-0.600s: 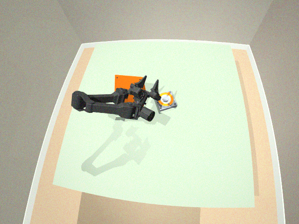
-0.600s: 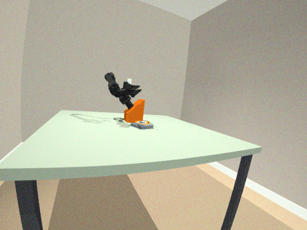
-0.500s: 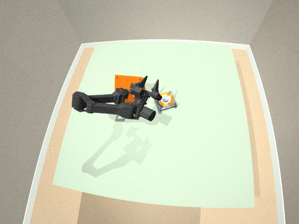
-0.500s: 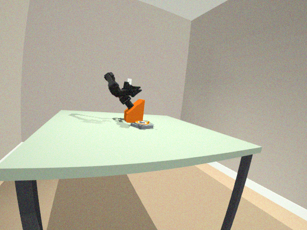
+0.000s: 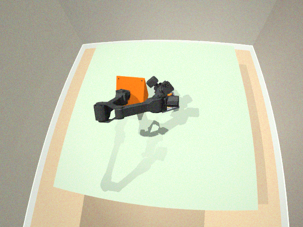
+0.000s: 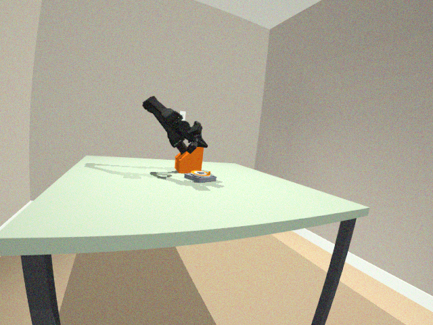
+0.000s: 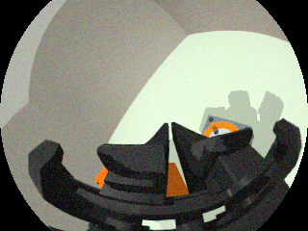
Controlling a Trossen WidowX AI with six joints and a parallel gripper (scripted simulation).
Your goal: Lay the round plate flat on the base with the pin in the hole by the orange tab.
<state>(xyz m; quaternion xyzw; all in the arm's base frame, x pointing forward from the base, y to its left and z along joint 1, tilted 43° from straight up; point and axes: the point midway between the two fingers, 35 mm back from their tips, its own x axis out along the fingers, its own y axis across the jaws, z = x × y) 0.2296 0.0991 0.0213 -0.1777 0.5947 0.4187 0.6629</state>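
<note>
Now: the base 150 mm below my gripper tip, 30 mm to the right of it and 30 mm ahead of it.
</note>
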